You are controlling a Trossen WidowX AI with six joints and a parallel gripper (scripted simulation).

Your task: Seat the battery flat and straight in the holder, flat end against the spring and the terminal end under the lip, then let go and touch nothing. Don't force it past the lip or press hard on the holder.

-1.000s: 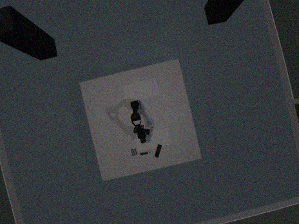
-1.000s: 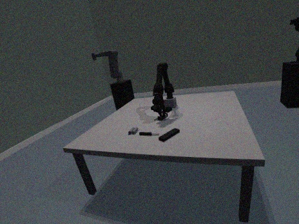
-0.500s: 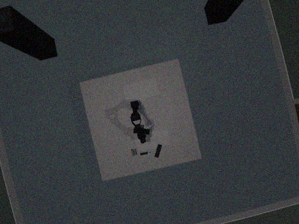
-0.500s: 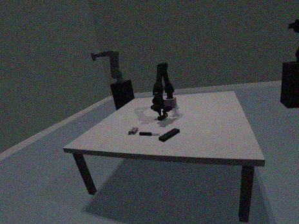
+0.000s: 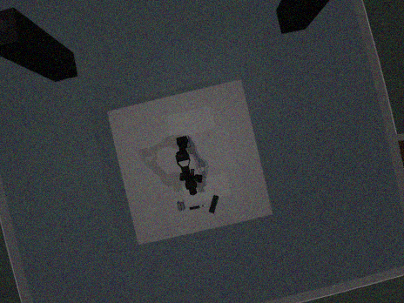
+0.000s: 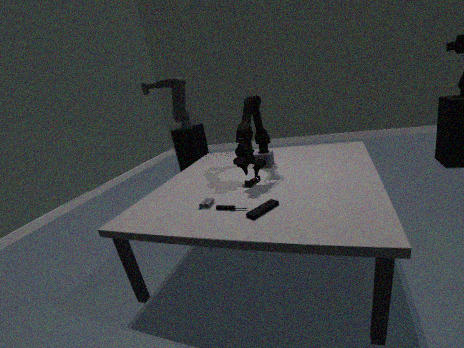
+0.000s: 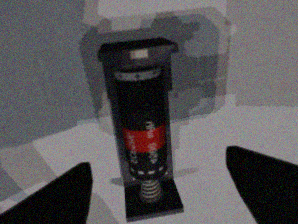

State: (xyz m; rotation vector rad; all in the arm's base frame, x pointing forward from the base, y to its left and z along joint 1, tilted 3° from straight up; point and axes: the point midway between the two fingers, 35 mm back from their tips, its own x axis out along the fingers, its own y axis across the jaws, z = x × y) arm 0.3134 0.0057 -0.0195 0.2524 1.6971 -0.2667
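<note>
My gripper tip is 10 mm short of the battery and 30 mm above it. From my gripper tip the other things lie so: screwdriver: 310 mm ahead, 40 mm below; black bar: 310 mm ahead, 140 mm to the left, 30 mm below.
</note>
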